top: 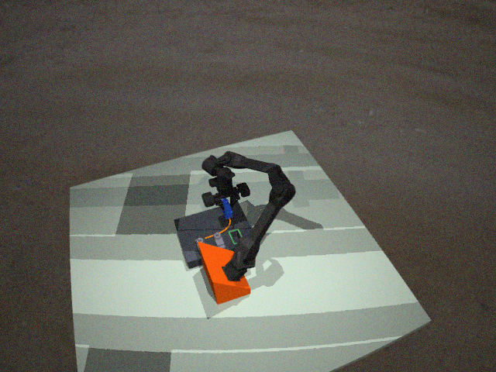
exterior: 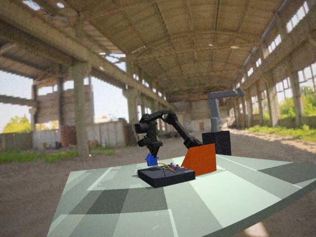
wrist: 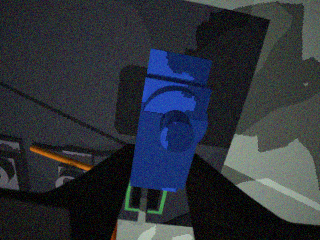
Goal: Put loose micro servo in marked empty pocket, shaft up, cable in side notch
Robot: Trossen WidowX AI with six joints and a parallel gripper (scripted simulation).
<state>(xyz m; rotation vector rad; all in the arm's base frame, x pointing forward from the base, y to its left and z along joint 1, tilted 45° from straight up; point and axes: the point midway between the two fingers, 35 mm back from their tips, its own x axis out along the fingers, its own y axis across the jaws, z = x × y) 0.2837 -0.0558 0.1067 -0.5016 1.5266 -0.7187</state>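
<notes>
Right now the dark grey deck is 2 cm ahead of my gripper tip, 7 cm to the left of it and 10 cm below it.
</notes>
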